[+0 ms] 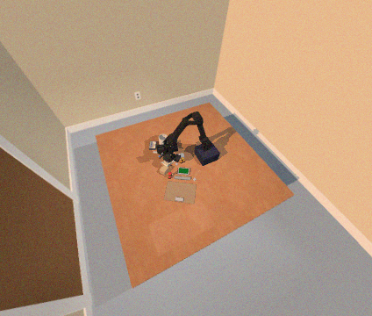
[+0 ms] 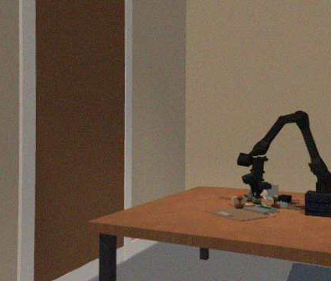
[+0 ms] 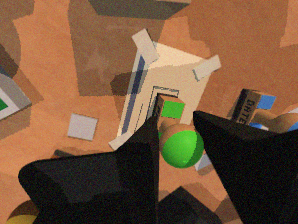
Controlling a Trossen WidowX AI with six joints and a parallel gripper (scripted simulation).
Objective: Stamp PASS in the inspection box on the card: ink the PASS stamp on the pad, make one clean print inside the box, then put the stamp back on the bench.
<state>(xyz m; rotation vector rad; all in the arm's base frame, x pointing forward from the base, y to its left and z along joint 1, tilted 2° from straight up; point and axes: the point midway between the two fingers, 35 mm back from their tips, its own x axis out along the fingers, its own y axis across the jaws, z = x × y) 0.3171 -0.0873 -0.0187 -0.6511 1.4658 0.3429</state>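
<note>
The green-knobbed stamp is 10 mm behind my gripper tip and 10 mm below it. Round my gripper tip: orange-knobbed stamp (100 mm behind, 60 mm to the left, 20 mm below); blue-knobbed stamp (30 mm ahead, 80 mm to the right, 10 mm below); cream card (40 mm below).
</note>
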